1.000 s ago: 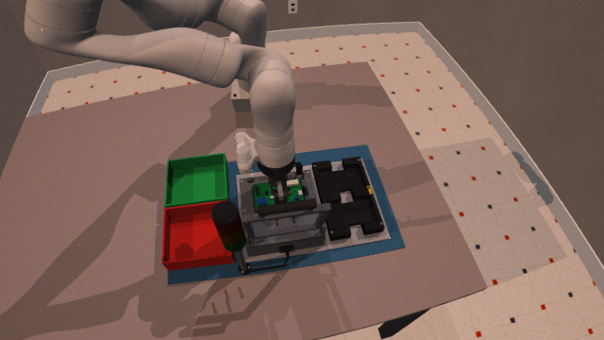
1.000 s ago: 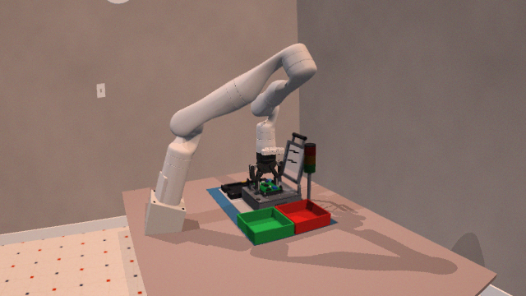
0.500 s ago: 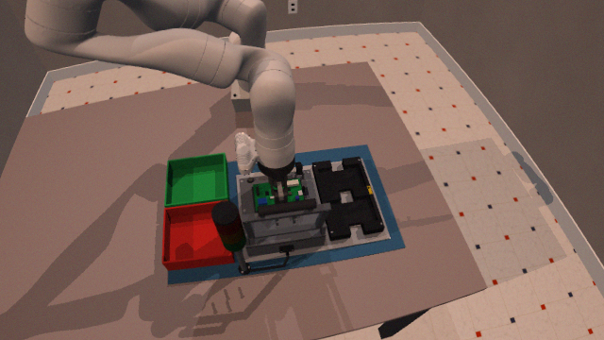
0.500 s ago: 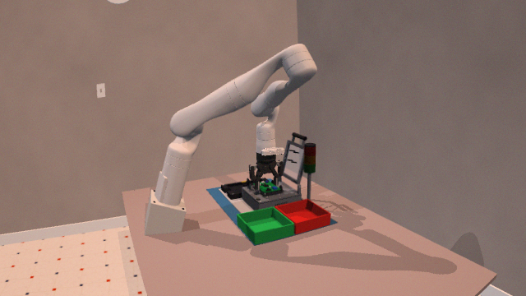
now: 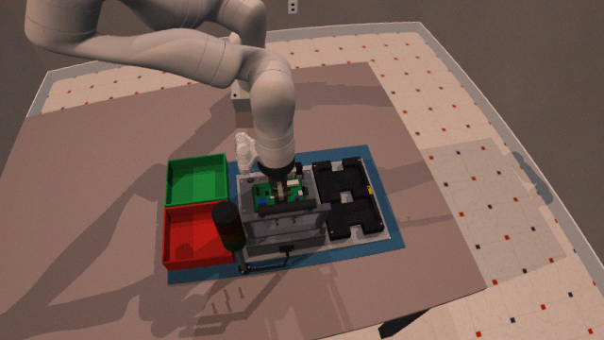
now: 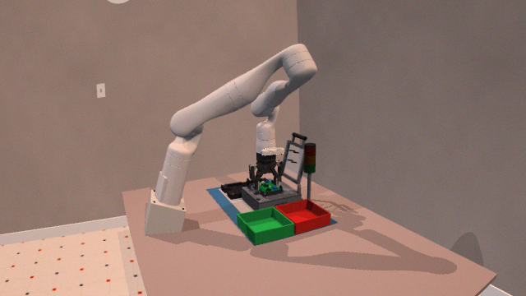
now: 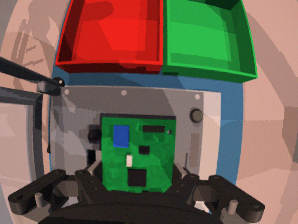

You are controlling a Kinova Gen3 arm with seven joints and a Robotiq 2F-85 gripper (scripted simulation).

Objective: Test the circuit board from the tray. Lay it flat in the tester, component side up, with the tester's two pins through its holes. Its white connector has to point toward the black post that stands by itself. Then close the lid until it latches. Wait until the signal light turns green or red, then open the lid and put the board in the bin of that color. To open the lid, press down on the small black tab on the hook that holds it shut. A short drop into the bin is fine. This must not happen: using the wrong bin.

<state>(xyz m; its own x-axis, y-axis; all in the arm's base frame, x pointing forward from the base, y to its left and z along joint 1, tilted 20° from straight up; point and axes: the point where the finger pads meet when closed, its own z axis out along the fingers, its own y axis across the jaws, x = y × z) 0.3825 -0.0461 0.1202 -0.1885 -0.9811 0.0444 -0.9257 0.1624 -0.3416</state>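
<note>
My hand is right at the green circuit board. Round my hand: green bin: 14 cm behind, 18 cm to the right, 7 cm below; then red bin: 1 cm ahead, 21 cm to the right, 7 cm below; then tester lid: 12 cm ahead, 2 cm to the right, 10 cm above.
</note>
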